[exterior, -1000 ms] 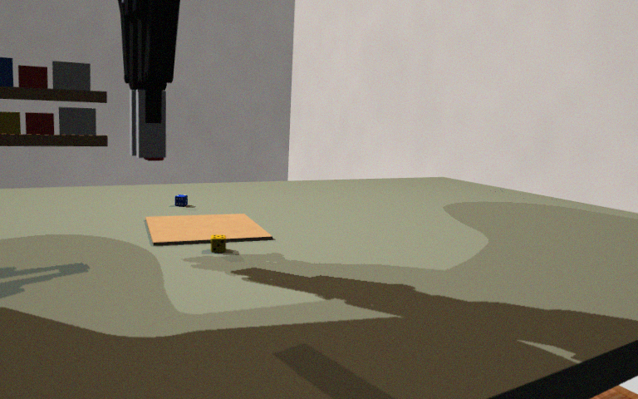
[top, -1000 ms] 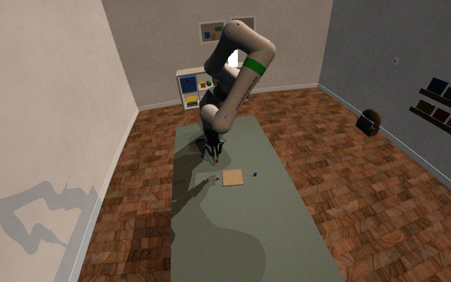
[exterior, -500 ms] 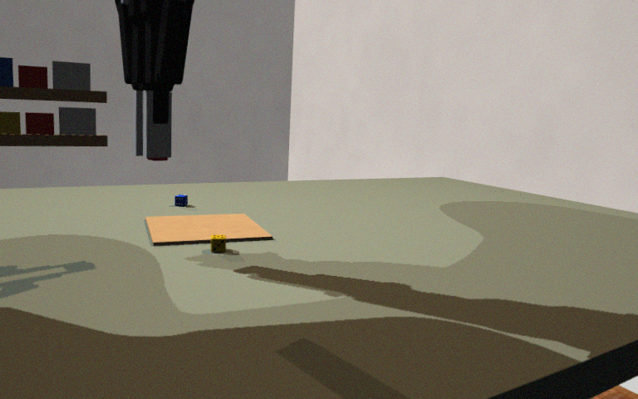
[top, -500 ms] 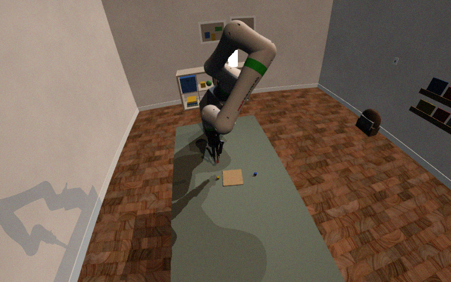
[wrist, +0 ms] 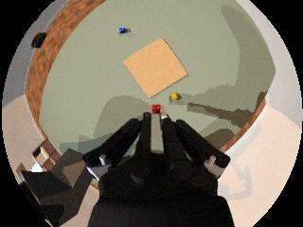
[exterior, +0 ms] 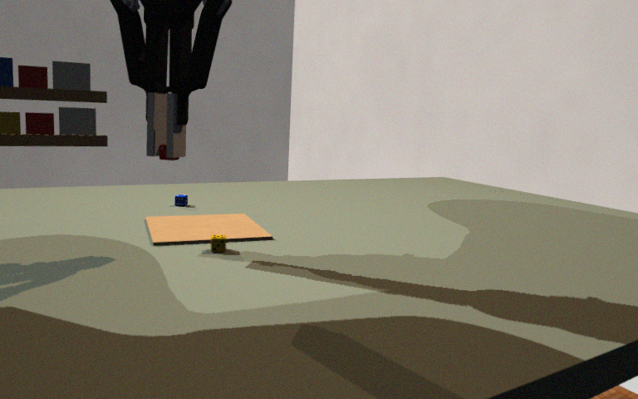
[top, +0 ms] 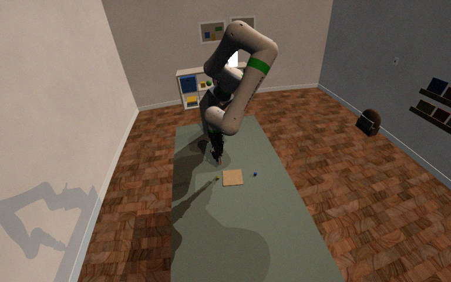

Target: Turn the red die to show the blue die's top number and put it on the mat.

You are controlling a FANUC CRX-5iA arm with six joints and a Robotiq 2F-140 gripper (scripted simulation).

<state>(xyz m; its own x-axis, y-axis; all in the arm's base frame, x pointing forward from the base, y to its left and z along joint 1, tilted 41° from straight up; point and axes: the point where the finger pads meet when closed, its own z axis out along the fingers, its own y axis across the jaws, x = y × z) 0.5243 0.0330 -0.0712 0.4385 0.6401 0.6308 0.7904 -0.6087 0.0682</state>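
Now: hand 13 cm above the tan mat, 9 cm to the right of it and 5 cm short of it. Round my hand: red die (3 cm below); blue die (26 cm to the left, 13 cm below, 2 cm ahead); yellow die (13 cm below, 5 cm ahead, 1 cm to the right).
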